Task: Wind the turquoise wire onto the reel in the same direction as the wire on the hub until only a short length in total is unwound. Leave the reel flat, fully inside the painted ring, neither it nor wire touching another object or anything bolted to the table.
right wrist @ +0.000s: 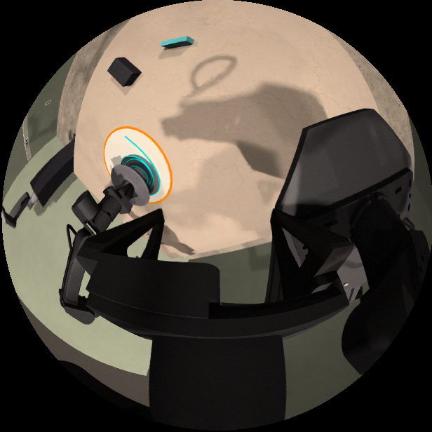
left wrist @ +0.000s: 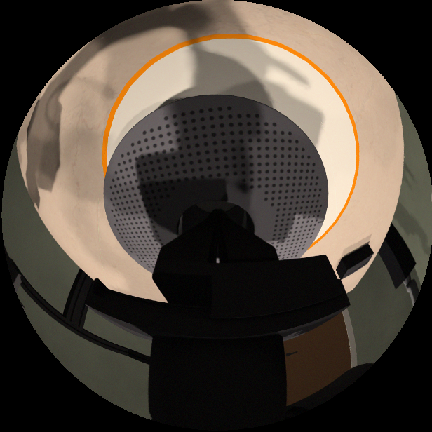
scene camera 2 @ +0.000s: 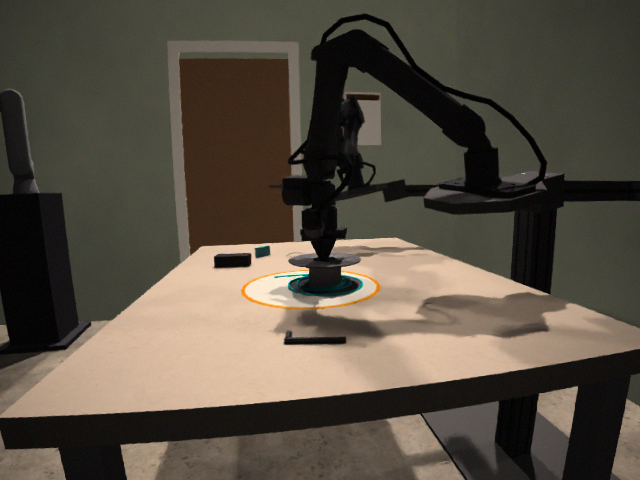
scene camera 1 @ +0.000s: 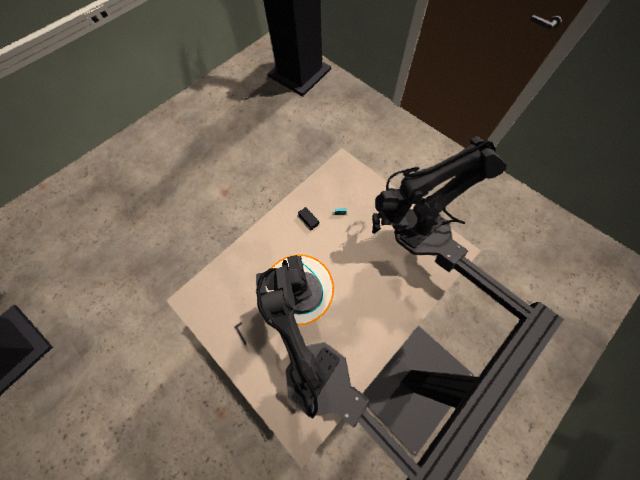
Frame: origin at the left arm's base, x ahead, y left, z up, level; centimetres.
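Seen in the pictures: left gripper, between the fingertips: [scene camera 2: 324, 268]; right gripper, between the fingertips: [scene camera 2: 338, 182] [scene camera 1: 384, 233]; left arm's base, origin of its link: [scene camera 2: 482, 188] [scene camera 1: 316, 378]; right arm's base, origin of its link: [scene camera 1: 423, 229].
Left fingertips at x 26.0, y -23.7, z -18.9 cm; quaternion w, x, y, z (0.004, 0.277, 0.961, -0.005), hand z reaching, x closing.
Pixels of each thing's top centre, then the offset from my left fingertips to it.
- grey reel, centre of its top: [scene camera 2: 324, 258] [scene camera 1: 302, 290] dy +0.3, dx +0.0, dz +2.5 cm
- black block, centre of its top: [scene camera 2: 232, 254] [scene camera 1: 308, 216] dy -32.0, dx +20.6, dz -0.5 cm
- small turquoise block, centre of its top: [scene camera 2: 262, 246] [scene camera 1: 340, 209] dy -44.4, dx +9.5, dz -0.5 cm
- black L-shaped key, centre of its top: [scene camera 2: 315, 334] [scene camera 1: 242, 333] dy +29.7, dx +11.1, dz -3.2 cm
The grey reel [scene camera 1: 313, 297] [scene camera 2: 347, 260] [left wrist: 215, 125] [right wrist: 143, 195] stands flat on its lower flange inside the orange painted ring [scene camera 1: 333, 289] [scene camera 2: 379, 287] [left wrist: 358, 150] [right wrist: 171, 175]. Turquoise wire [scene camera 1: 316, 273] [scene camera 2: 361, 285] [right wrist: 134, 143] loops around the hub between the flanges. One end runs out over the white area, inside the ring in the right wrist view. My left gripper [scene camera 2: 324, 257] [left wrist: 217, 215] is shut and empty, pointing down with its tips at the reel's centre hole; their exact depth is hidden. My right gripper [right wrist: 216, 214] is open and empty, high above the table, away from the reel.
A black block [scene camera 1: 308, 218] [scene camera 2: 232, 259] [left wrist: 354, 260] [right wrist: 124, 72] and a small turquoise block [scene camera 1: 340, 211] [scene camera 2: 262, 251] [right wrist: 177, 42] lie beyond the ring. A black L-shaped key [scene camera 1: 241, 334] [scene camera 2: 316, 340] lies on the near side in scene camera 2.
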